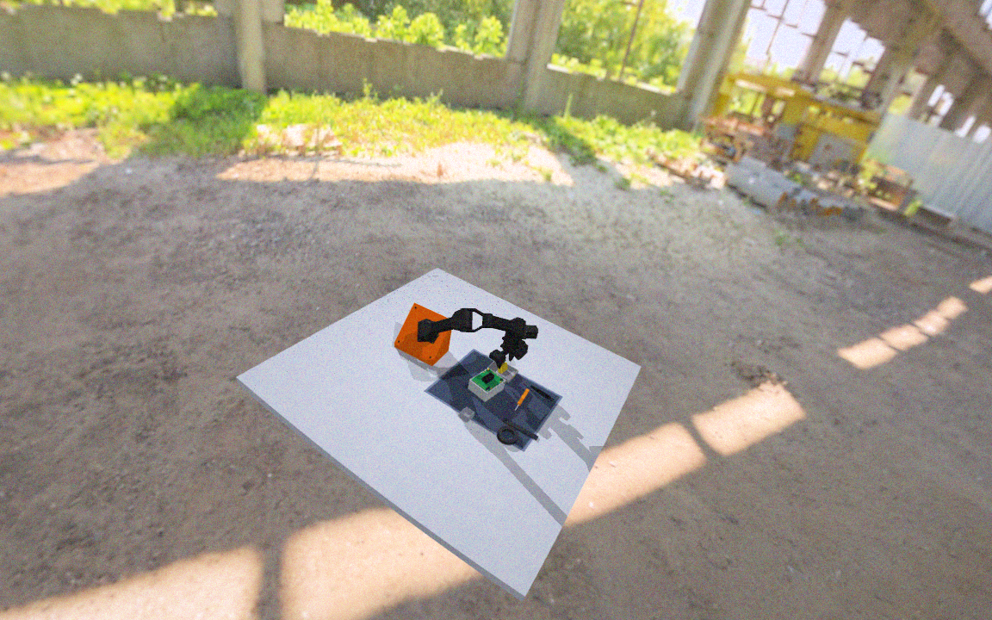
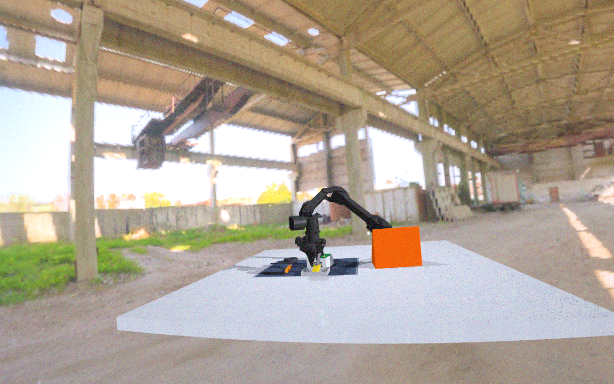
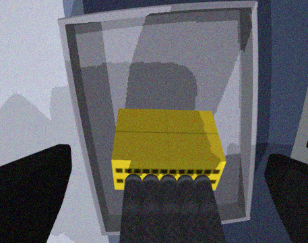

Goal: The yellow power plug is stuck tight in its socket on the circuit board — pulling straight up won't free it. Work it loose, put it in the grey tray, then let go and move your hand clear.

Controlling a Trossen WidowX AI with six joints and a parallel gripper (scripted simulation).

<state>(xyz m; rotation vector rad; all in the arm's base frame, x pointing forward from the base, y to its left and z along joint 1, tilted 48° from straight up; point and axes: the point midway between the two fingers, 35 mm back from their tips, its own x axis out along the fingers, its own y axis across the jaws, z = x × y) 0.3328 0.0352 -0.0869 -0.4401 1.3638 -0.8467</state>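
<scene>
Now: gripper tip 10 mm past the yellow power plug and 10 mm above it. Also, from my gripper tip: dark mat (30 mm ahead, 150 mm to the right, 40 mm below); black rod (190 mm ahead, 260 mm to the right, 40 mm below).
</scene>
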